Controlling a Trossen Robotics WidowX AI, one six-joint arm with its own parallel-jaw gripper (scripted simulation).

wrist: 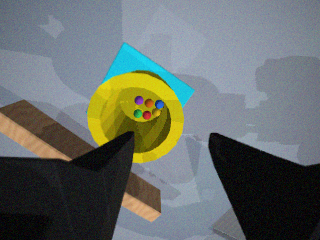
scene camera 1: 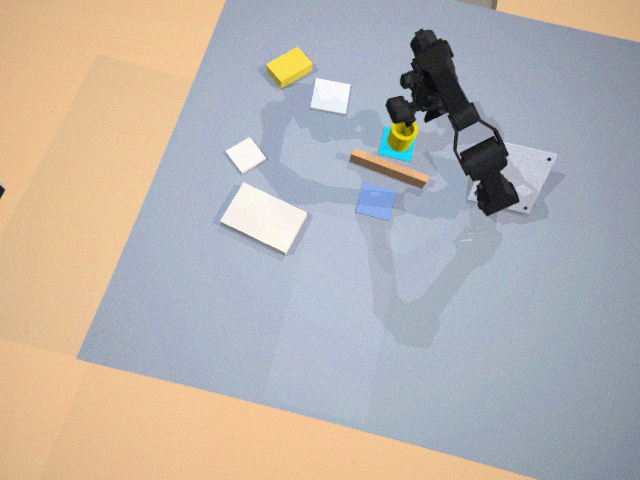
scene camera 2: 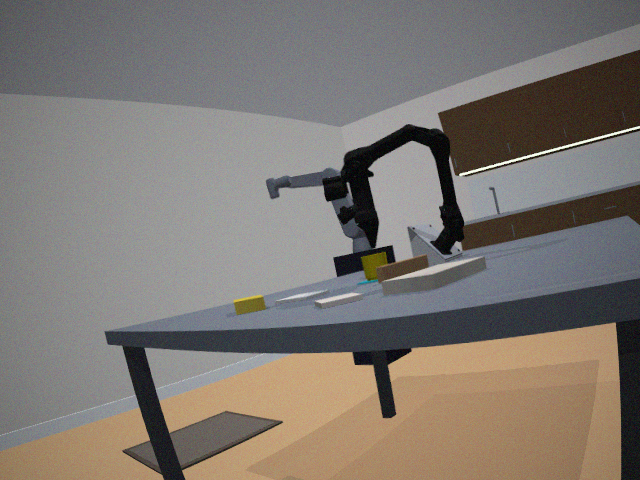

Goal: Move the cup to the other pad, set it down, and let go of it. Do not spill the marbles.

Labels:
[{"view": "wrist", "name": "gripper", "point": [172, 138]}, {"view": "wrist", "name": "yellow cup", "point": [110, 114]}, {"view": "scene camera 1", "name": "gripper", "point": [415, 123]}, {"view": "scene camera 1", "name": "blue pad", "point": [375, 201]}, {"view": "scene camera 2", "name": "gripper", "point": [373, 248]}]

